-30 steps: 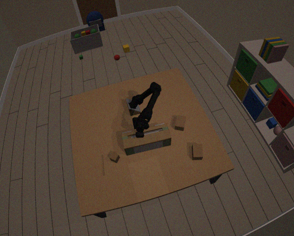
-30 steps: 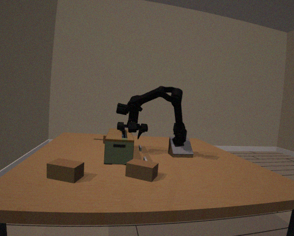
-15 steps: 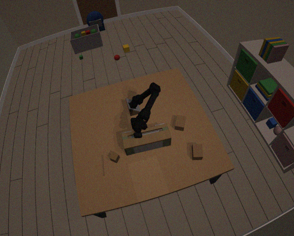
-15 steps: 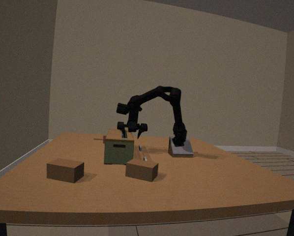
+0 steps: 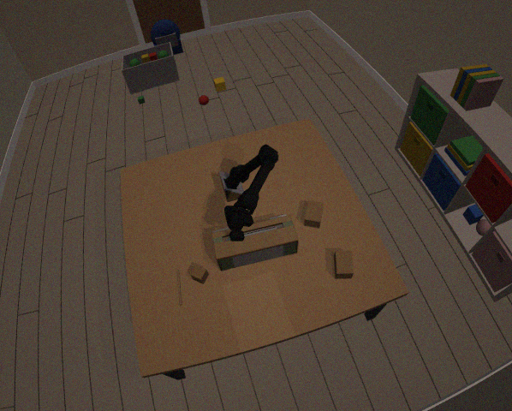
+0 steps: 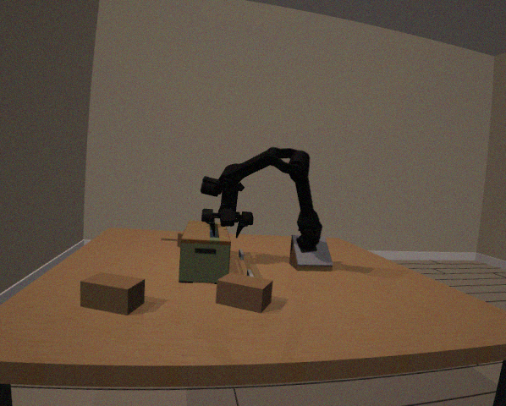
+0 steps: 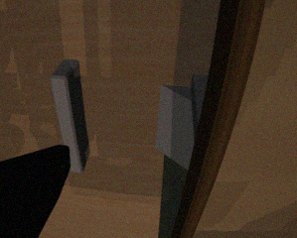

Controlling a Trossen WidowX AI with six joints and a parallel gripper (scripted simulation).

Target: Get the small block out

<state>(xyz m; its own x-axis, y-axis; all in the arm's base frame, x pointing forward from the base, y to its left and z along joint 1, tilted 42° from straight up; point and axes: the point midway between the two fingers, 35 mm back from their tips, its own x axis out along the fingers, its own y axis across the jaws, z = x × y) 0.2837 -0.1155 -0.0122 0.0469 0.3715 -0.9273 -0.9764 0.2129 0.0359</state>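
Right now the small blue block is 50 mm ahead of my gripper tip and 30 mm to the right of it. The rest, counted from my gripper tip: clear-fronted box (50 mm ahead, 100 mm to the left, 30 mm below); then thin stick (130 mm ahead, 330 mm to the right, 80 mm below).
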